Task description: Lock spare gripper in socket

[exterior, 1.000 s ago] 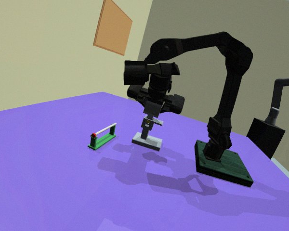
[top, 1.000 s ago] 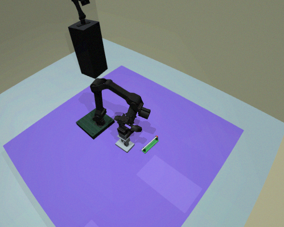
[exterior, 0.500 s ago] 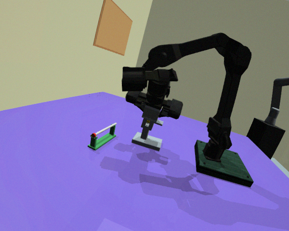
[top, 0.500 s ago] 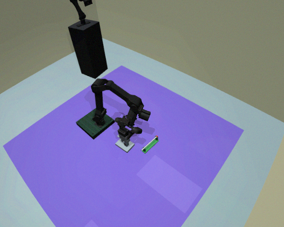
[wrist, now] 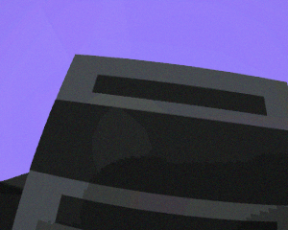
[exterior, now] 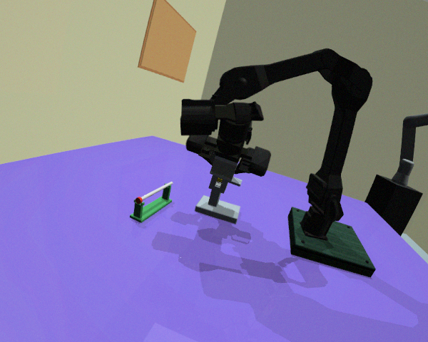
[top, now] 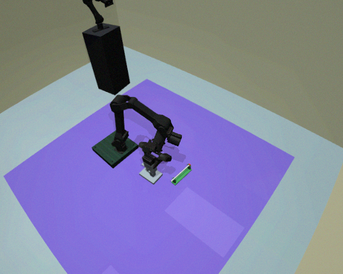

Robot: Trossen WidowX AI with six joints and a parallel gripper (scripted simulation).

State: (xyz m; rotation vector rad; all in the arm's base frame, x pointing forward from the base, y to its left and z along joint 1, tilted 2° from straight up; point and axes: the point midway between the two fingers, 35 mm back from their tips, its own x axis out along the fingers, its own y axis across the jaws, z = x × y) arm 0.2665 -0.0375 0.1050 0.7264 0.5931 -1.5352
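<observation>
The spare gripper lies 1 cm to the left of my gripper tip and 1 cm above it. From my gripper tip the other things lie so: grey mount 1 cm behind, 2 cm to the left, 6 cm below; then green cradle 14 cm ahead, 10 cm to the left, 9 cm below.
</observation>
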